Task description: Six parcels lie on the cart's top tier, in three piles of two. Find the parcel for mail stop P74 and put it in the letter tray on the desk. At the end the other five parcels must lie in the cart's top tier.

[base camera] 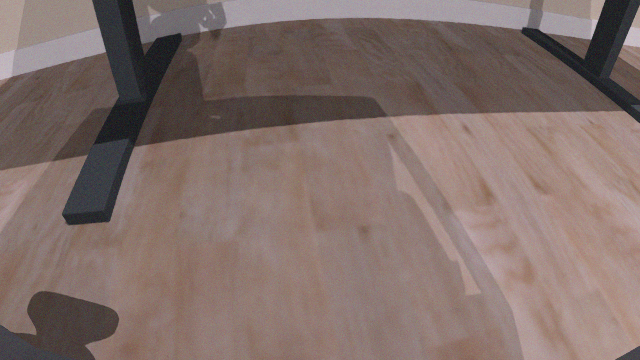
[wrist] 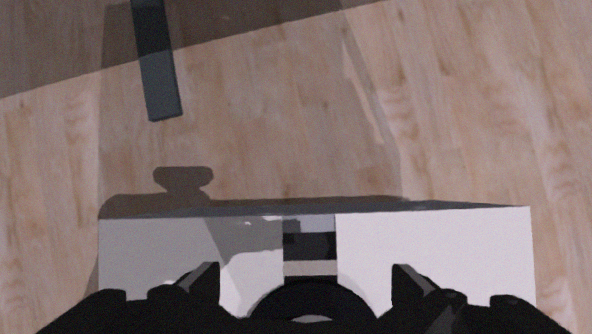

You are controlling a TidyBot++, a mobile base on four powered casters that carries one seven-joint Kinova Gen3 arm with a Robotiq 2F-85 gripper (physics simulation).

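Frame: origin at the arm's base, x left, y ahead, z down, level; metres.
Seen in the pictures: gripper, between the fingertips: (wrist: pixel 305 282).
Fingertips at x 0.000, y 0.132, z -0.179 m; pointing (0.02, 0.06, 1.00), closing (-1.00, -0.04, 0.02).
A point is followed by its place in that frame.
My gripper (wrist: pixel 305 282) {z -0.179, x 0.000, y 0.132 m} is open and empty, with its two black fingers apart at the bottom of the wrist view. It hangs over the white top of my own mobile base. The parcels, the cart's top tier and the letter tray do not show in either view. Dark legs, which look like the desk's, stand on the floor: a left leg (base camera: pixel 120 50) {z 0.259, x 0.395, y 0.674 m} and a right leg (base camera: pixel 607 40) {z 0.260, x -0.792, y 0.920 m} in the base camera view. The desk top is out of view.
The left leg's long foot (base camera: pixel 97 180) (wrist: pixel 162 90) points toward my base (wrist: pixel 435 250) {z 0.014, x -0.139, y 0.107 m}. The right leg's foot (base camera: pixel 565 57) {z 0.377, x -0.755, y 1.035 m} runs along the right. A pale baseboard (base camera: pixel 350 9) {z 0.366, x -0.064, y 1.202 m} lines the wall behind. Shadows lie across the wooden floor (base camera: pixel 300 225) {z 0.397, x 0.031, y 0.390 m} (wrist: pixel 475 125) {z 0.396, x -0.403, y 0.320 m}.
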